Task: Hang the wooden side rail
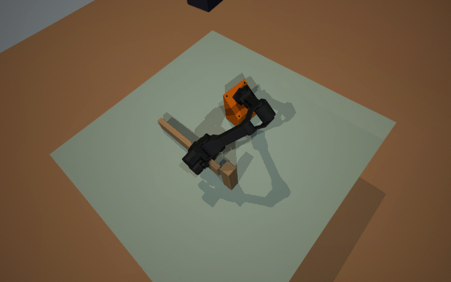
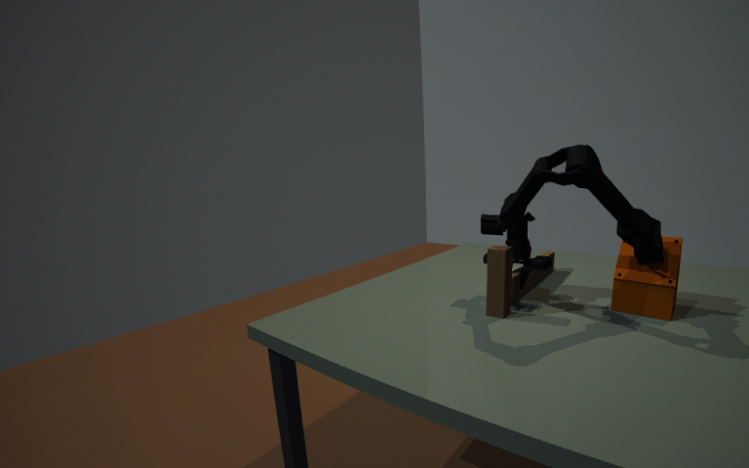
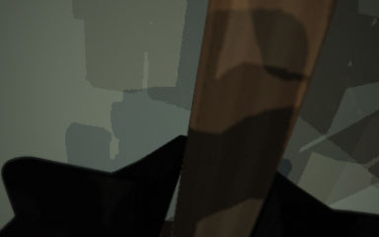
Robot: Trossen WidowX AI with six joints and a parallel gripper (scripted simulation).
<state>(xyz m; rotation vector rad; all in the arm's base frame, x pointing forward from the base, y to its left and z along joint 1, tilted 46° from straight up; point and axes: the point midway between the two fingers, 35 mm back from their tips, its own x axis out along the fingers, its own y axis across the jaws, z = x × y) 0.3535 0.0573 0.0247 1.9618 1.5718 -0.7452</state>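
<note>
Now: gripper tip 13 cm to the right of the headboard post, 5 cm below it and 1 cm short of it.
</note>
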